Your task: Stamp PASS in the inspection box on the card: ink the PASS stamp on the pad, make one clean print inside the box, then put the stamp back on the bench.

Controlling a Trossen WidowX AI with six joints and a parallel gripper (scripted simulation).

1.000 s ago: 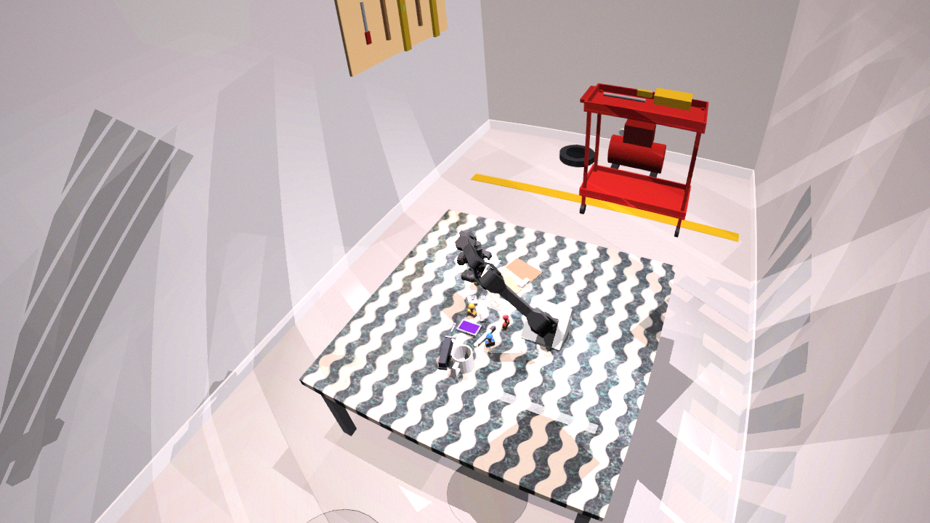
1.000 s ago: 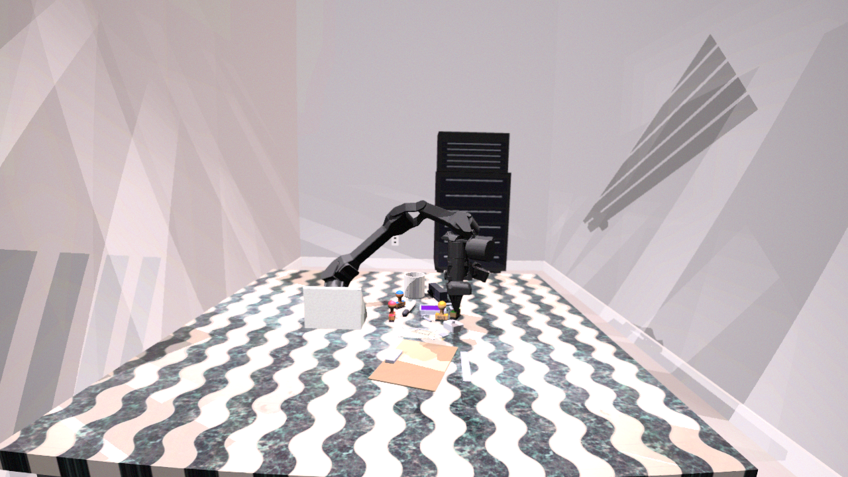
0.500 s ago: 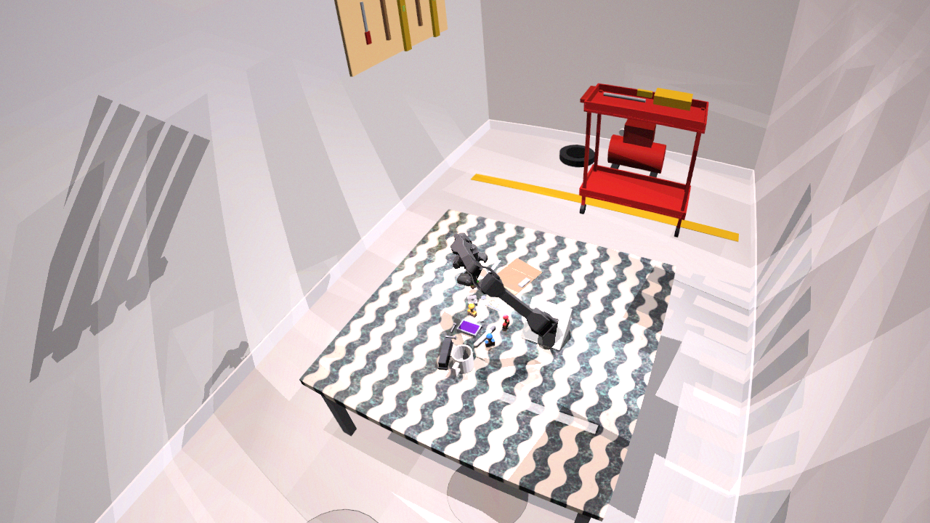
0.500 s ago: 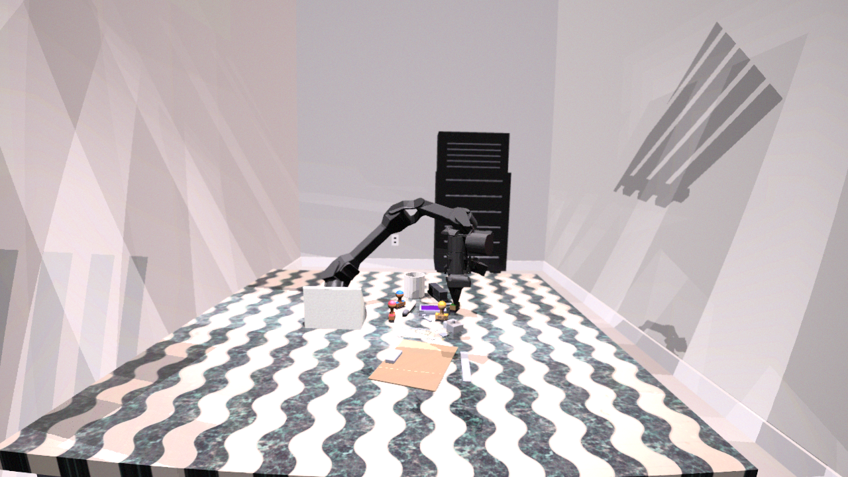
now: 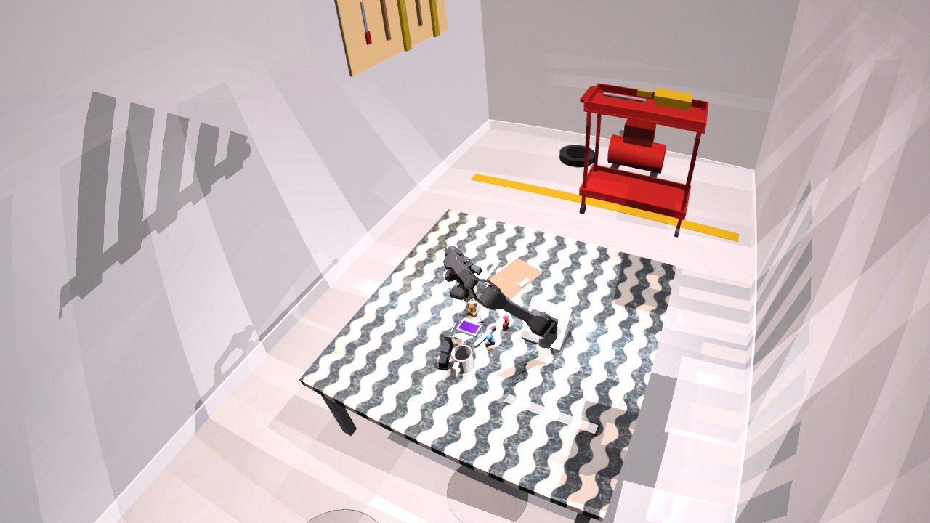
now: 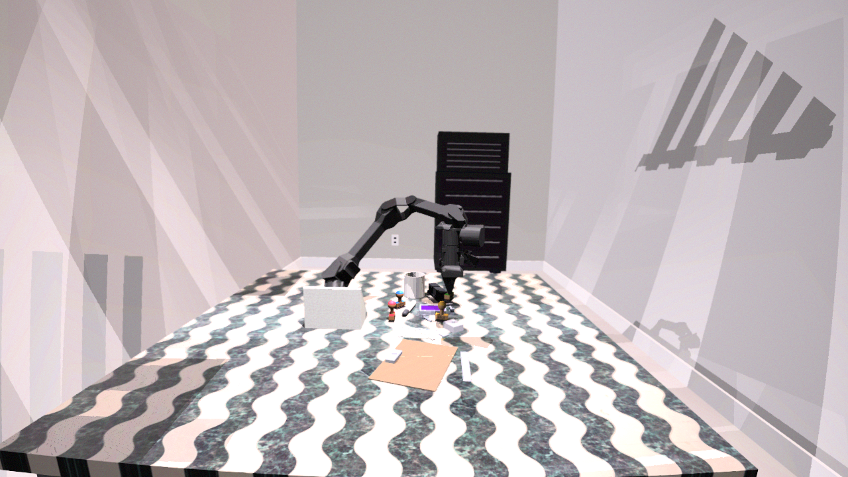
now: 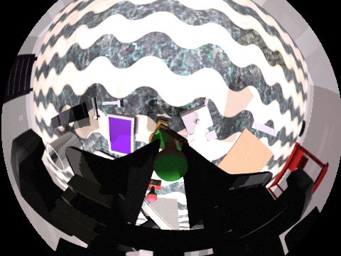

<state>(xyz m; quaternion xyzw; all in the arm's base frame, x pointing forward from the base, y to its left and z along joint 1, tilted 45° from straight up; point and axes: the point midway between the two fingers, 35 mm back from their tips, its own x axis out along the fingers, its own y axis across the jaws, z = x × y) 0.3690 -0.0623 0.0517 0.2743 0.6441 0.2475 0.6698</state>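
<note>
My gripper tip is now 100 mm to the right of the ink pad, 90 mm above it and 50 mm past it. From my gripper tip the other things lie so: yellow stamp: 80 mm below, 20 mm to the left, 20 mm behind; pink stamp: 180 mm behind, 80 mm below, 20 mm to the left; green stamp: right at my gripper tip.
</note>
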